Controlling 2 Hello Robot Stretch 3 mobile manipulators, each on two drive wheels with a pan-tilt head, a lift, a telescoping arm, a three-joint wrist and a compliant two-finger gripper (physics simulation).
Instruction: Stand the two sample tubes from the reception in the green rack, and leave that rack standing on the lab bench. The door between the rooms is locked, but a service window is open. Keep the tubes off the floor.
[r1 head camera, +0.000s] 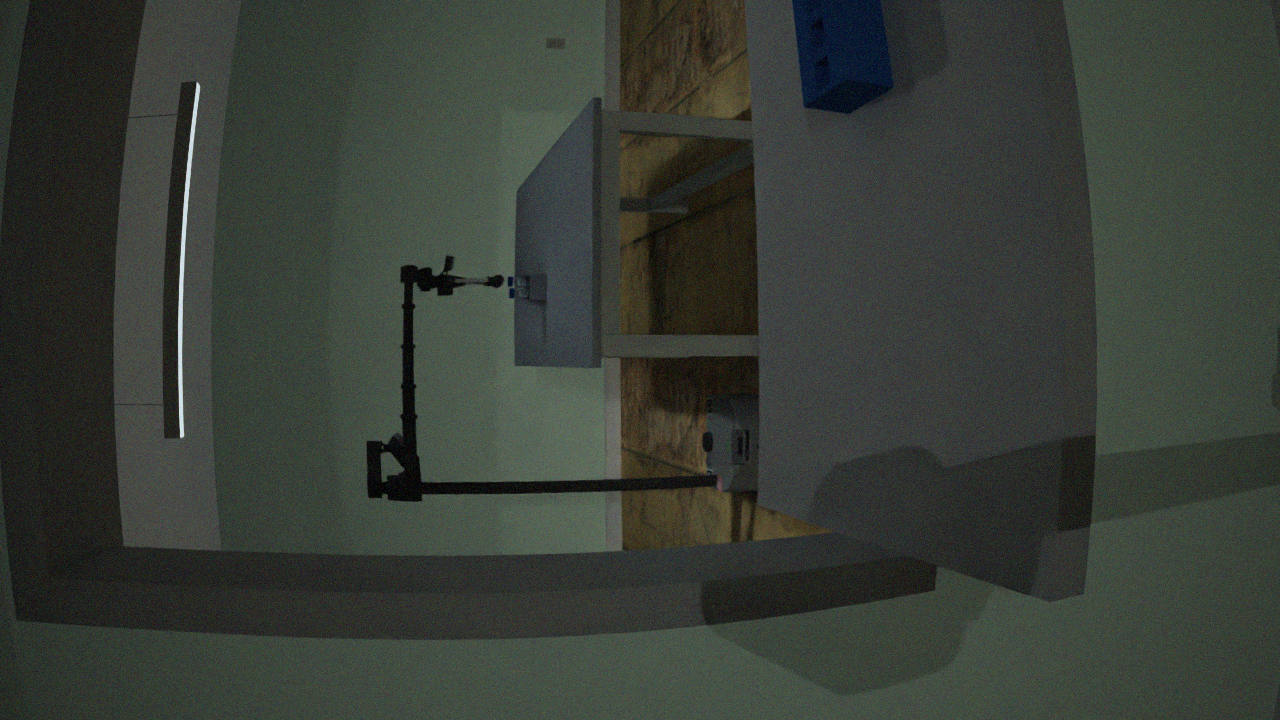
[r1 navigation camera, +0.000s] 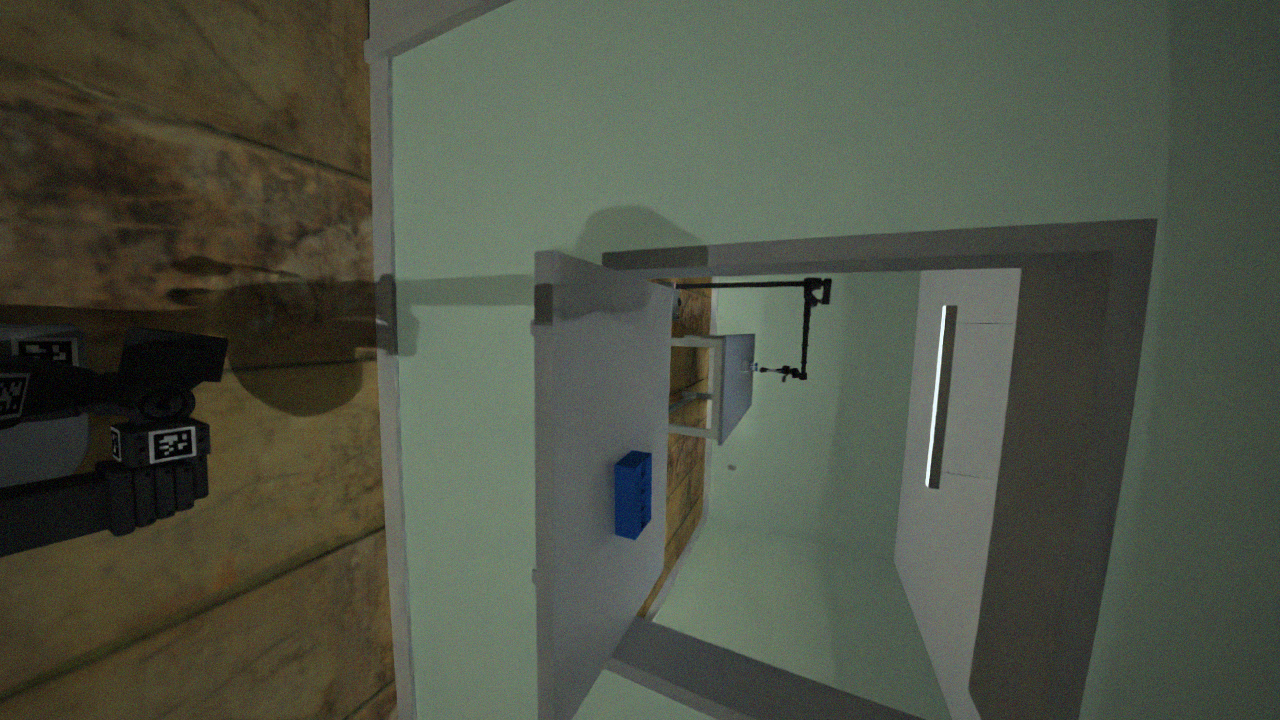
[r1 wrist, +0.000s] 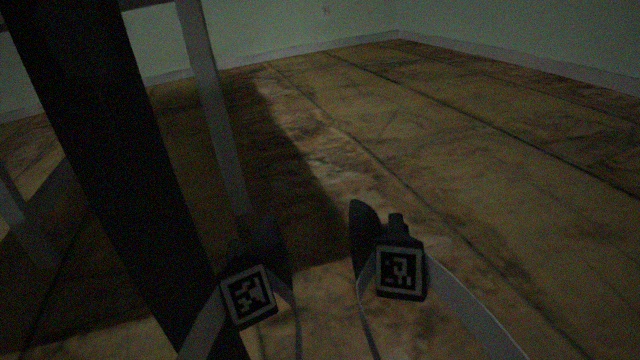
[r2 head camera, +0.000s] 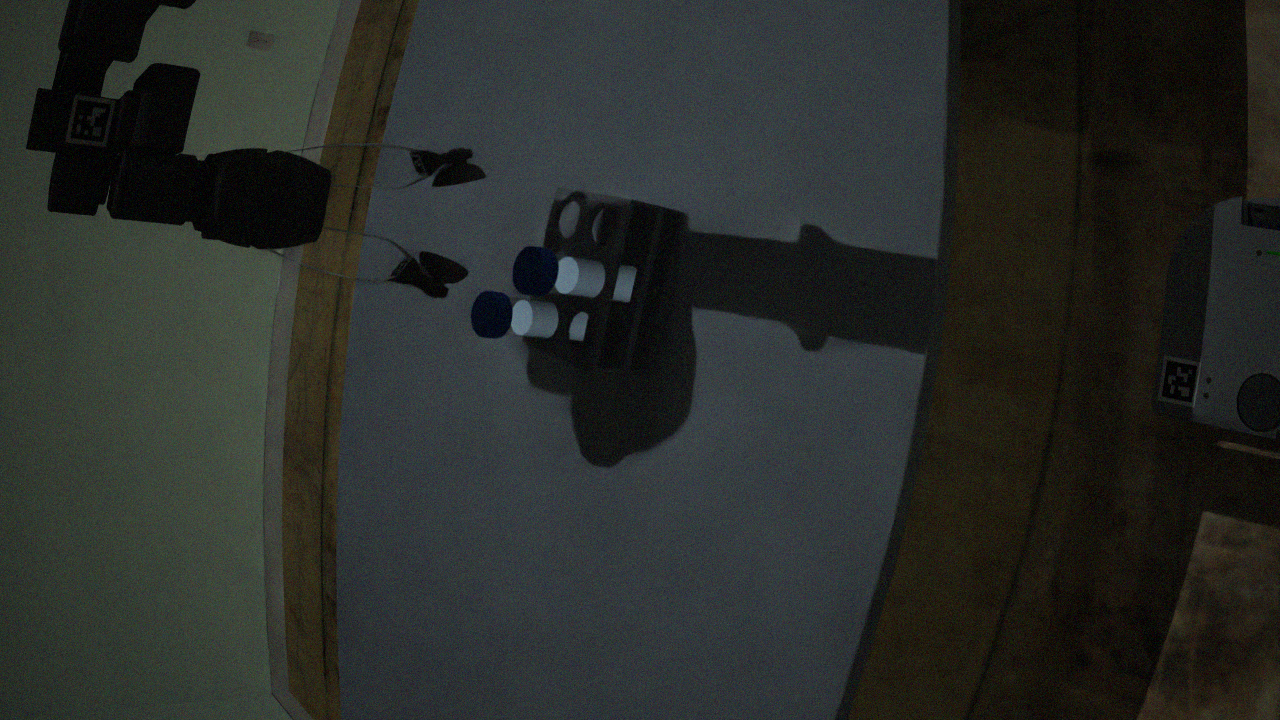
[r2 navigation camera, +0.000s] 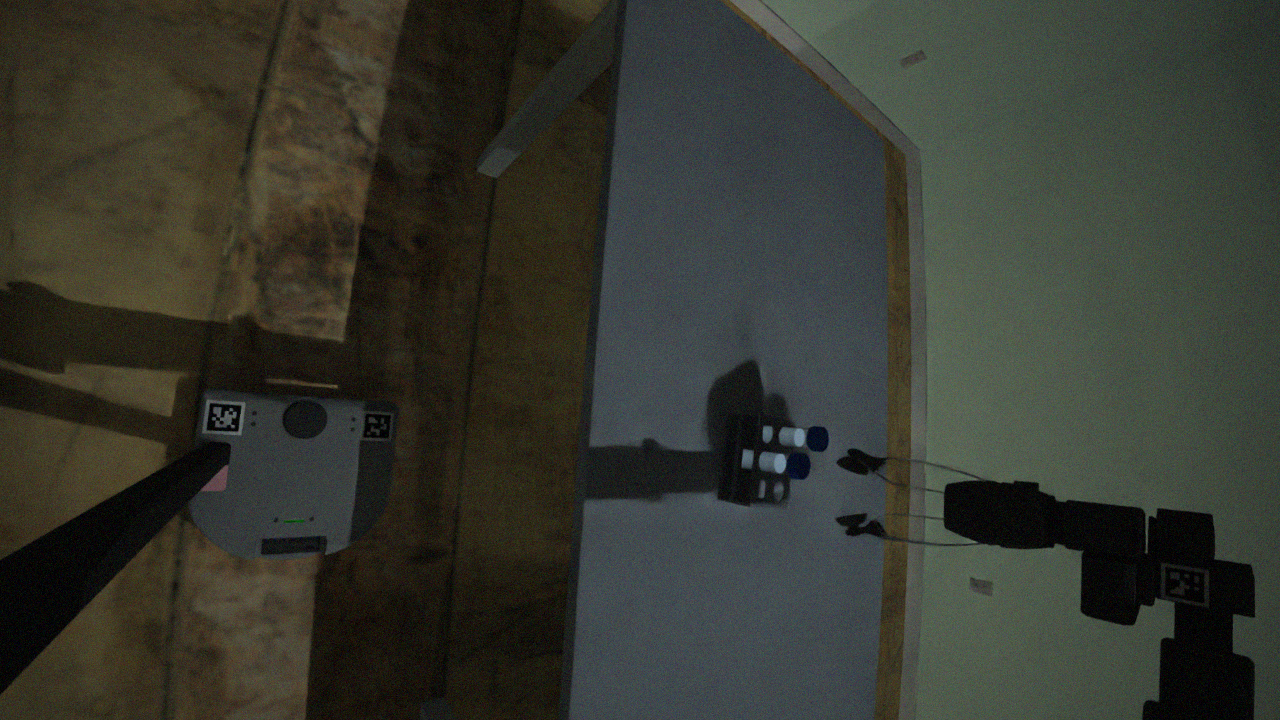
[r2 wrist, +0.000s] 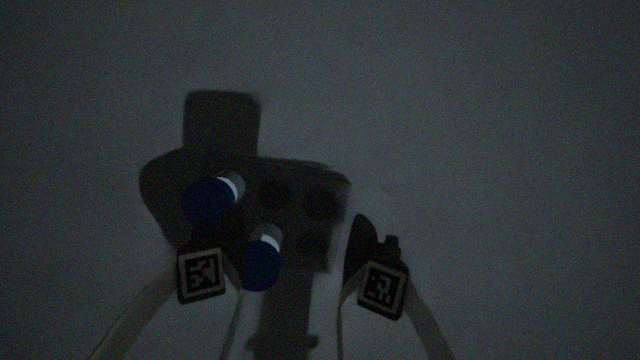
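Observation:
Two white tubes with blue caps (r2 head camera: 535, 271) (r2 head camera: 491, 314) (r2 navigation camera: 798, 465) (r2 navigation camera: 817, 437) (r2 wrist: 209, 199) (r2 wrist: 261, 265) stand in a dark grey rack (r2 head camera: 657, 232) (r2 navigation camera: 739, 483) (r2 wrist: 300, 220) on a table (r2 head camera: 626, 582) (r2 navigation camera: 716, 223) (r1 head camera: 559, 241). The r2 gripper (r2 head camera: 454, 219) (r2 navigation camera: 850, 491) (r2 wrist: 294, 237) is open, pointing down above the rack and clear of the tubes. In the r2 wrist view its left finger overlaps the area between the caps; its right finger is beyond the rack. The r1 gripper (r1 wrist: 317, 235) is open over the floor, empty. A green rack does not show.
A blue block with holes (r1 head camera: 845, 53) (r1 navigation camera: 632, 494) stands on the grey ledge (r1 head camera: 921, 268) (r1 navigation camera: 590, 402) of the open window. The window frame (r1 head camera: 447, 591) (r1 navigation camera: 1056, 376) bounds the opening. The r2 base (r2 navigation camera: 286, 474) (r1 head camera: 732, 438) is beside the table. In the r1 wrist view, table legs (r1 wrist: 215, 110) stand left.

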